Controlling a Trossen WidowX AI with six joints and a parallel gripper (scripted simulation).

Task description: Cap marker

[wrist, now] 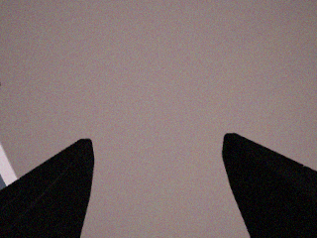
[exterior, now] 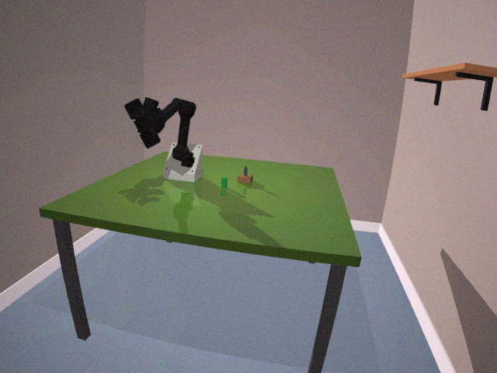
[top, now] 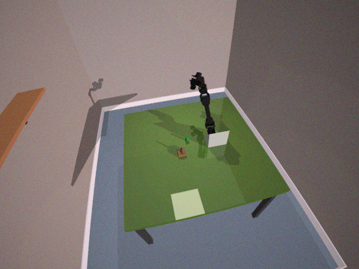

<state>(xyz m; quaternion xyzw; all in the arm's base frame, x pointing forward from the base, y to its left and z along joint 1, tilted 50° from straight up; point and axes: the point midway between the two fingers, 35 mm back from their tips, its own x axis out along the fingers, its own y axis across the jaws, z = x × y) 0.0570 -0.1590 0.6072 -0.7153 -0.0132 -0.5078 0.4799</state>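
Right now my gripper tip is 55 cm to the right of the green cap, 35 cm above it and 14 cm short of it. Also, from my gripper tip: brown holder block 70 cm to the left, 35 cm below, 21 cm ahead.
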